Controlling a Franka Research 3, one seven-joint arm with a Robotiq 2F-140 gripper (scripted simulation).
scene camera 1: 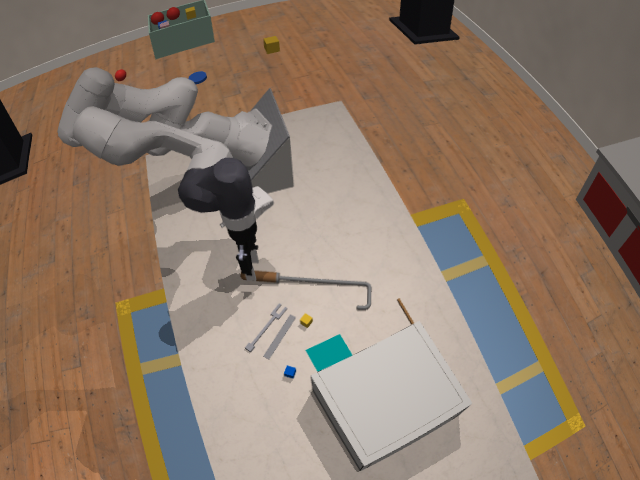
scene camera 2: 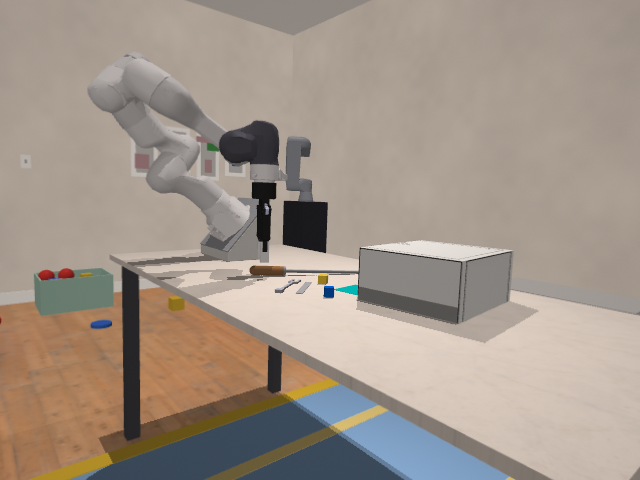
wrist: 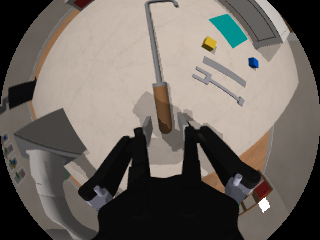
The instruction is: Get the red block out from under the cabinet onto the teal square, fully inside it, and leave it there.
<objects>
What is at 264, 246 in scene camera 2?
My gripper.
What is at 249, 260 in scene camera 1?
My gripper.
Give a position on a long hooked tool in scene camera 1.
At 262, 276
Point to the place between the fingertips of my gripper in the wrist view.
164, 120
</objects>
